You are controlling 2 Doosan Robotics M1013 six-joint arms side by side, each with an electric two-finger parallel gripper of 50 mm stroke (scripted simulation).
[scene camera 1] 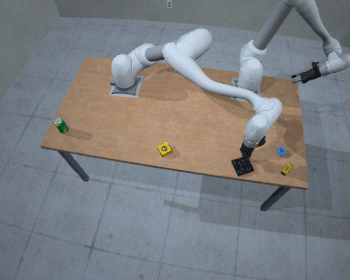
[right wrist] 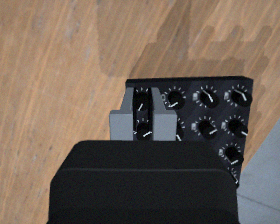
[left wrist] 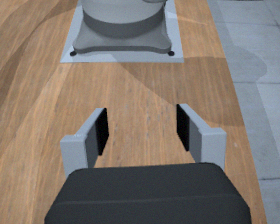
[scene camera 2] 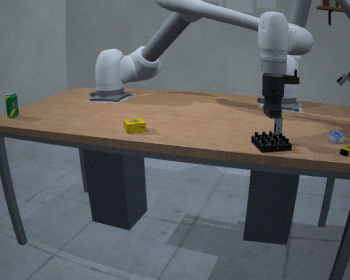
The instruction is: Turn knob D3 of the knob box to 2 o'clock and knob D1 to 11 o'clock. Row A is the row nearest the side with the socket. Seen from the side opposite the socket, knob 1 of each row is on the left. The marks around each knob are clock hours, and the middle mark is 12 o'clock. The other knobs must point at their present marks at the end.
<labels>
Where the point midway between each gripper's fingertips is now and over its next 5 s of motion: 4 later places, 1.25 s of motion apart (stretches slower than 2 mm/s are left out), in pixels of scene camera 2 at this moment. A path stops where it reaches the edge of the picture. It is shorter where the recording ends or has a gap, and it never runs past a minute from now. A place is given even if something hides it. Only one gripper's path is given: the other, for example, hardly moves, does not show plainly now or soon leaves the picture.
My right gripper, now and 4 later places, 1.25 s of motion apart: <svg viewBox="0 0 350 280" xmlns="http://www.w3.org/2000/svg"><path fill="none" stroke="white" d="M277 133L280 121L283 119L278 117L277 126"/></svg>
</labels>
